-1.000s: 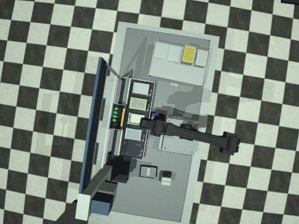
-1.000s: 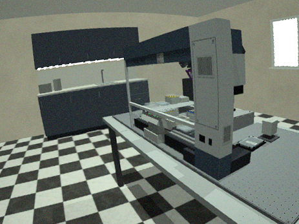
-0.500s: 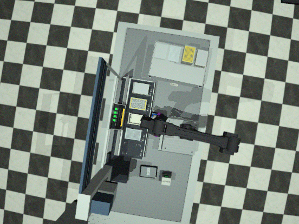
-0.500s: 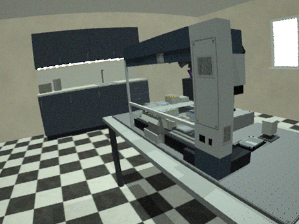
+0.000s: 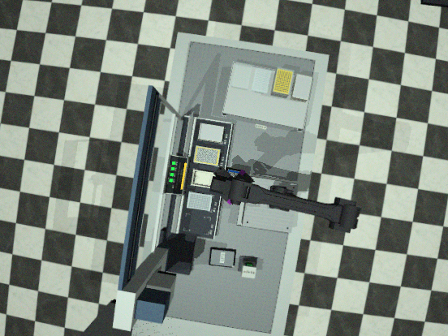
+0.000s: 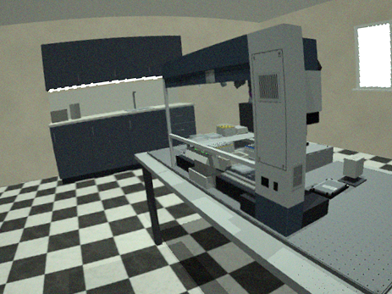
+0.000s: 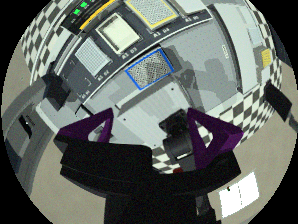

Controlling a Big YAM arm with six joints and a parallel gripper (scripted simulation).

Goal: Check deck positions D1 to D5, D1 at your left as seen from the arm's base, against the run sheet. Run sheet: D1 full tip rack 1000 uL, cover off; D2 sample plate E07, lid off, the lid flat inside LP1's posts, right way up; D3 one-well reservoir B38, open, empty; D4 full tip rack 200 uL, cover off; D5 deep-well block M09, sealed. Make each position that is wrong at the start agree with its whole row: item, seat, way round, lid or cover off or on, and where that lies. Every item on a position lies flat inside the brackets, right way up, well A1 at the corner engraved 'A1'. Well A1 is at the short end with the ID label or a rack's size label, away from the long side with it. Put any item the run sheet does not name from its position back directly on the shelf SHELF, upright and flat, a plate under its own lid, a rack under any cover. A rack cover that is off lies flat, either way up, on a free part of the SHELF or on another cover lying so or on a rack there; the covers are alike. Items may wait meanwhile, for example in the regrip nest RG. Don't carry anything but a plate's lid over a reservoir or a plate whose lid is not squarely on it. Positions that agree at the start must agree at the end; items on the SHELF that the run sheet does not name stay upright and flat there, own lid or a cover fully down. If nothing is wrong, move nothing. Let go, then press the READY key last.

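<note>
Now: hand 10 mm to the right of the blue-framed tip rack and 230 mm above it. The rest, counted from my hand: cream reservoir: 160 mm ahead, 10 mm to the right, 250 mm below; clear rack cover: 150 mm ahead, 130 mm to the right, 190 mm below; yellow-framed tip rack: 140 mm ahead, 140 mm to the right, 210 mm below.
</note>
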